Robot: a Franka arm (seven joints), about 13 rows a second.
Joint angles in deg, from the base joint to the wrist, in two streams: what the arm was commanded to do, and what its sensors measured. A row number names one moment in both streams.
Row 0, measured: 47.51, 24.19, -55.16, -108.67, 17.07, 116.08, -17.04
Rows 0 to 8, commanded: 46.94, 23.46, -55.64, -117.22, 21.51, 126.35, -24.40; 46.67, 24.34, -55.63, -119.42, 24.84, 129.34, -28.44; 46.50, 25.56, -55.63, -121.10, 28.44, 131.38, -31.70; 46.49, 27.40, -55.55, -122.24, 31.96, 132.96, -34.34; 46.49, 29.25, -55.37, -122.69, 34.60, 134.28, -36.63; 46.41, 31.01, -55.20, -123.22, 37.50, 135.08, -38.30; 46.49, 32.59, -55.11, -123.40, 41.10, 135.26, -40.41; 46.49, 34.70, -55.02, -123.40, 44.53, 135.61, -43.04; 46.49, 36.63, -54.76, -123.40, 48.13, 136.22, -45.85
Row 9, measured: 46.02, 32.59, -54.74, -123.68, 41.84, 134.47, -40.48
